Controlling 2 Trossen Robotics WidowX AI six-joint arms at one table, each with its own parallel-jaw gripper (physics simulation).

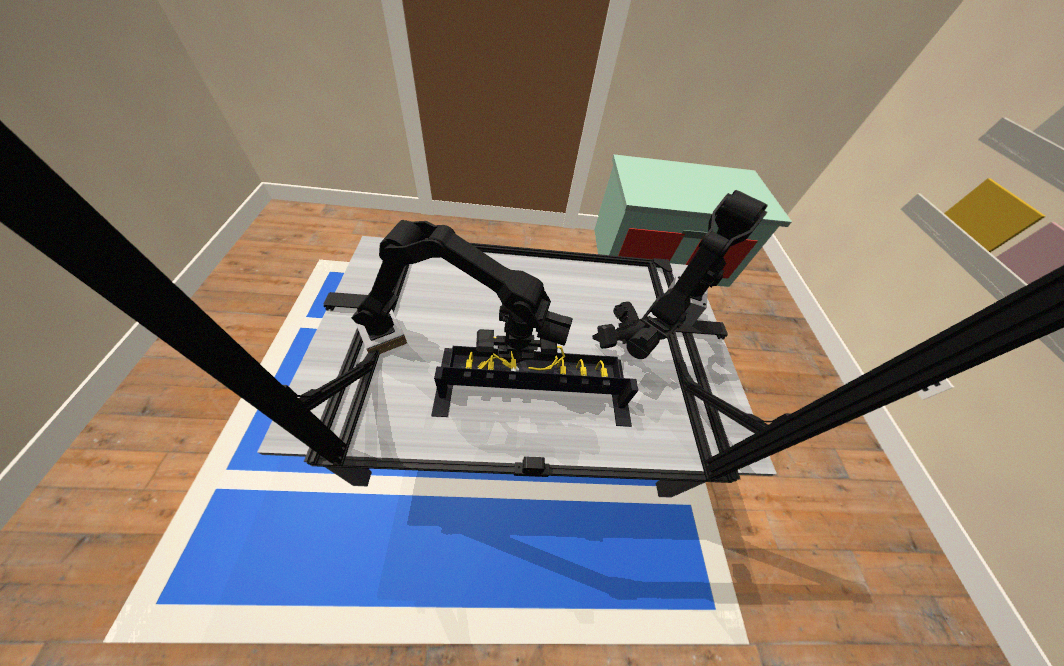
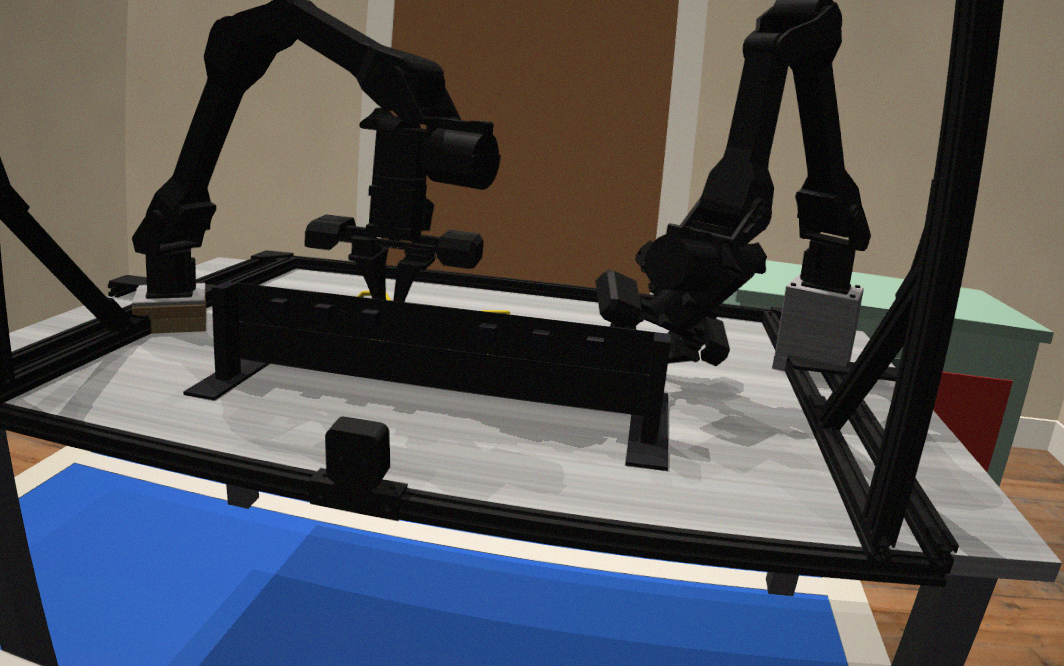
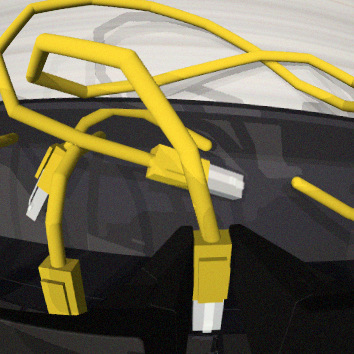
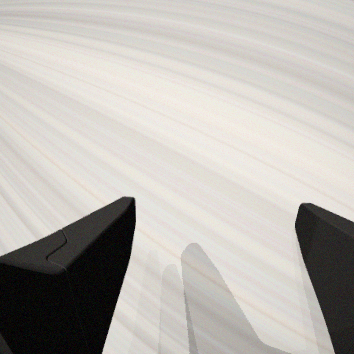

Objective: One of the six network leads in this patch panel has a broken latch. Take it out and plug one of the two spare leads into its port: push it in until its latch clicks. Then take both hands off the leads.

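Frame: origin at the left arm's base, x back, y down, z right, level; millimetres.
Where they show: left gripper, between the fingertips: point(image 1: 513, 361) point(image 3: 209, 236); right gripper, between the fingertips: point(image 4: 219, 212); left arm's base, origin of its link: point(image 1: 379, 327) point(image 2: 170, 292); right arm's base, origin of its link: point(image 2: 826, 286).
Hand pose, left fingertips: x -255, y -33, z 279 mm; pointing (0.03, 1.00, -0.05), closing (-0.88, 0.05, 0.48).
Each offset is from my left fingertips to the top centre of the thing. "*": to the spot under its first point.
The black patch panel @[dx -38, dy -32, dz +56 mm] point(image 1: 533, 380) point(image 2: 439, 353) stands on two feet on the table, with yellow leads along it. My left gripper point(image 2: 392, 299) point(image 3: 209, 236) is shut on a yellow lead @[dx +10, dy -12, dz +20 mm] point(image 3: 212, 280), held upright at the panel. Its clear plug shows below the yellow body, just above the dark port area. A neighbouring lead @[dx +65, dy -17, dz +1 mm] point(image 3: 64, 292) sits in the panel with no clear plug showing. Two loose leads lie behind: one lead @[dx -6, dy +24, dz -11 mm] point(image 3: 170, 165) points right, the other lead @[* dx +64, dy +41, dz -48 mm] point(image 3: 48, 172) points down-left. Which latch is broken cannot be told. My right gripper point(image 4: 219, 212) is open and empty, right of the panel.
Yellow cables cross in loops behind the held lead. Several more leads stand along the panel's right part, including one lead point(image 1: 581, 368). A black frame point(image 1: 439, 464) borders the white table. A small black box point(image 2: 357, 453) sits on the frame's front bar.
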